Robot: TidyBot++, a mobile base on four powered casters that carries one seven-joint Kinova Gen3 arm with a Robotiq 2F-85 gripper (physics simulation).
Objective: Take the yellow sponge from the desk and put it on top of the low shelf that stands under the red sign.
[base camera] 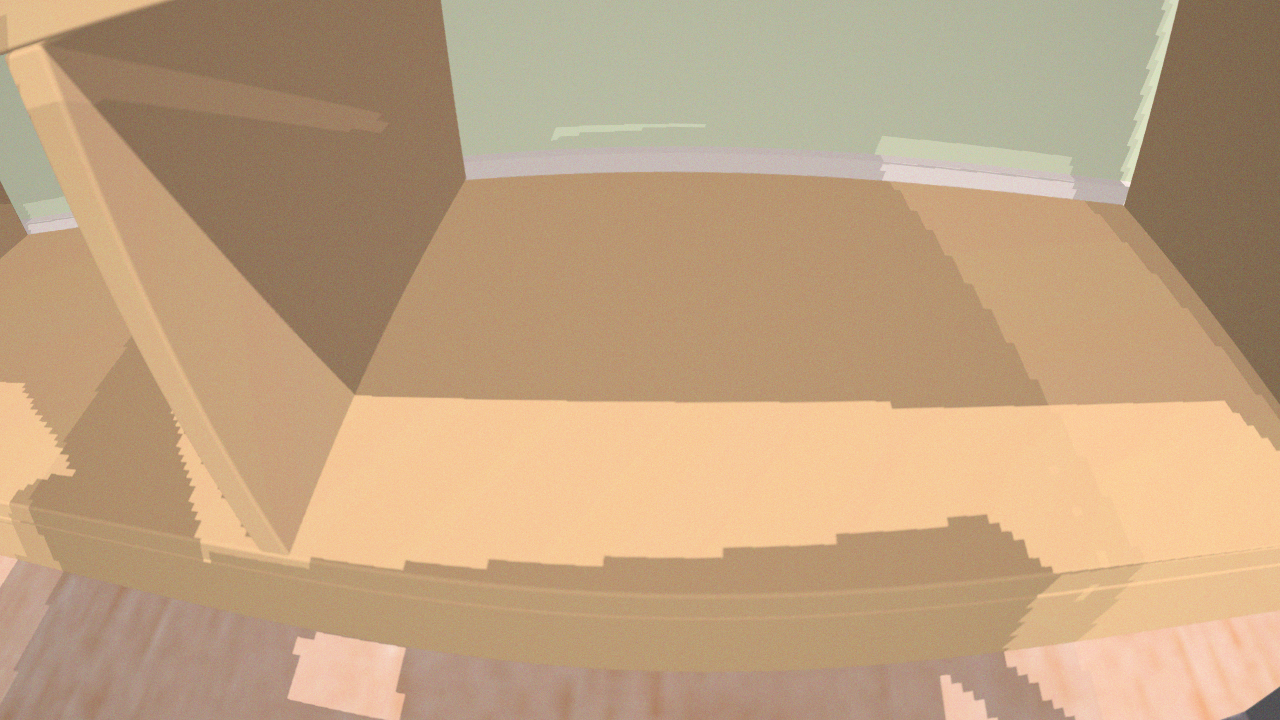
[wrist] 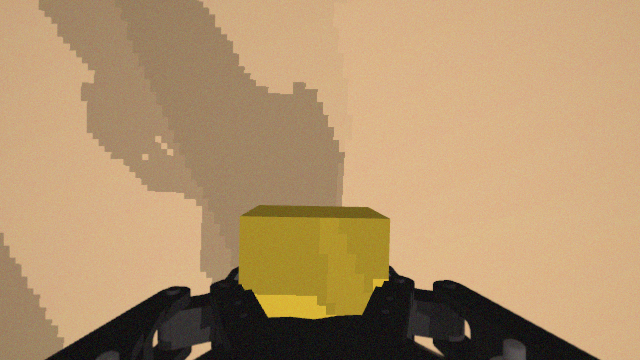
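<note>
Yellow sponge [wrist: 313, 262]; out of frame in the base camera view. My gripper [wrist: 312, 273].
</note>
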